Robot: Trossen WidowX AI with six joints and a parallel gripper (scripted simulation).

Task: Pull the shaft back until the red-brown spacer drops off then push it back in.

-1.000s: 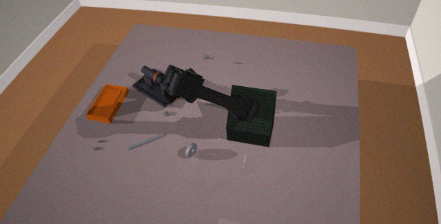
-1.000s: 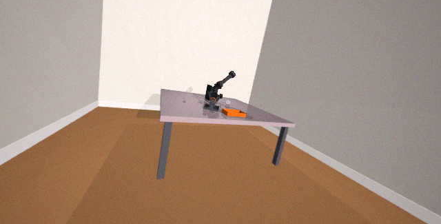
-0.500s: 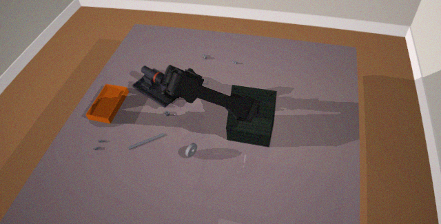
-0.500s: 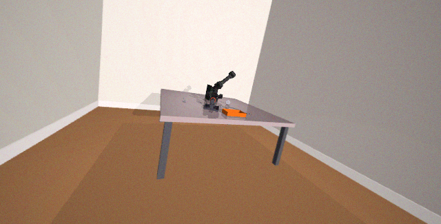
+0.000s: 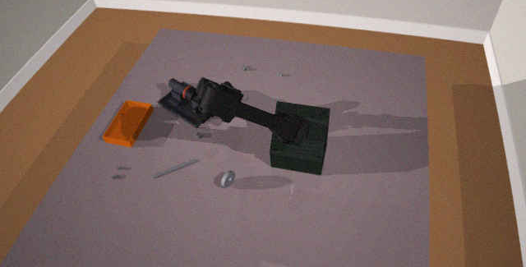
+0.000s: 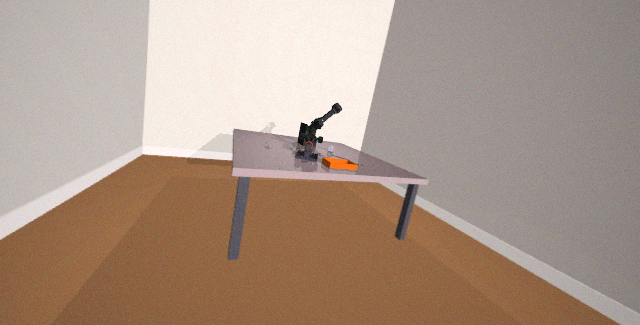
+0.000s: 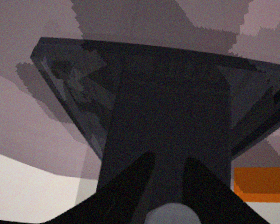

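Now: the grey shaft 50 mm ahead of my gripper tip, 20 mm to the right of it and 20 mm above it. The rest, counted from my gripper tip: orange tray (300 mm ahead, 110 mm to the left, 50 mm below); then red-brown spacer (80 mm ahead, 40 mm to the right, 20 mm above); then small pin (120 mm behind, 110 mm to the right, 50 mm below).
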